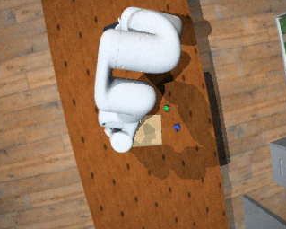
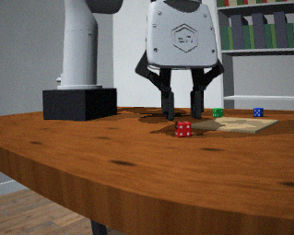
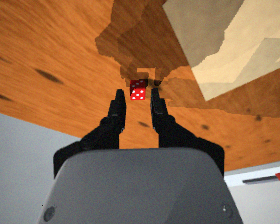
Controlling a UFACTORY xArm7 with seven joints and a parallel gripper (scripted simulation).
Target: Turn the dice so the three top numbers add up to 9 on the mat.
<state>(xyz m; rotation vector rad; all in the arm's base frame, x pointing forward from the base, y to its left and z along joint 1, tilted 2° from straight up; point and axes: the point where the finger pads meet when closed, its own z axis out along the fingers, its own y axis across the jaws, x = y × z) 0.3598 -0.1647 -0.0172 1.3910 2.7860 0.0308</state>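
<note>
Right now the red die is 4 cm below my hand. From my hand the other things lie so: blue die: 27 cm to the left, 9 cm ahead, 4 cm below; tan mat: 13 cm to the left, 6 cm ahead, 4 cm below; green die: 24 cm to the left, 4 cm below, 1 cm behind.
</note>
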